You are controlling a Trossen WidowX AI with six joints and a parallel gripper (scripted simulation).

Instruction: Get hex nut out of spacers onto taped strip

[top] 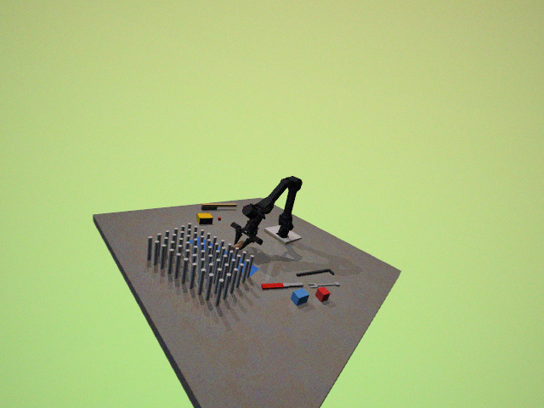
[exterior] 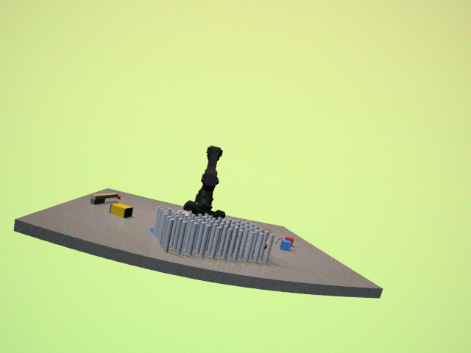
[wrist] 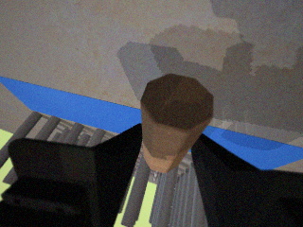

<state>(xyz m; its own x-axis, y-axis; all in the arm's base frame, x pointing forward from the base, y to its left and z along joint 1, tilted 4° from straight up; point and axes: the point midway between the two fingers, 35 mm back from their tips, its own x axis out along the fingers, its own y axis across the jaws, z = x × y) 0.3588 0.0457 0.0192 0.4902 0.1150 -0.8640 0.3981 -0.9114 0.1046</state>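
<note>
Right now my gripper tip is 80 mm short of the blue taped strip, 10 mm to the left of it and 30 mm above it. Round my gripper tip: red-handled tool: 70 mm behind, 300 mm to the left, 30 mm below; then brown-handled tool: 90 mm ahead, 40 mm to the left; then hex nut: 210 mm ahead, 90 mm to the left, 30 mm below.
</note>
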